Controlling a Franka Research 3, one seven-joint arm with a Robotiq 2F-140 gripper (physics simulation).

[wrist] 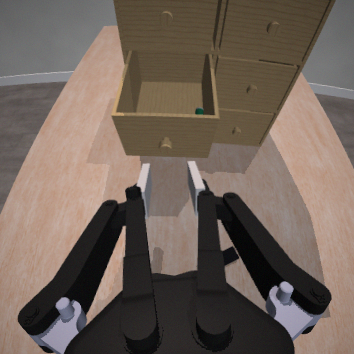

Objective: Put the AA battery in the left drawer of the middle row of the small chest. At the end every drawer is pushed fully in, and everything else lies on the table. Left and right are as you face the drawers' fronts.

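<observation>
The small wooden chest (216, 27) stands at the top of the wrist view with its drawer fronts facing me. The left drawer of the middle row (166, 131) is pulled out, and I look into it from above and in front. The AA battery (199, 111) lies inside this drawer near its right front corner. A green bit of it shows above the front board, which hides the rest. The drawer hides the left drawer of the bottom row. My gripper (168, 173) is open and empty, in front of and below the open drawer's round knob.
The top left drawer (166, 37), top right drawer (250, 42), middle right drawer (275, 82) and bottom right drawer (252, 127) look pushed in. The wooden table (50, 165) extends on both sides. A small dark piece (230, 256) shows beside the right finger linkage; I cannot tell what it is.
</observation>
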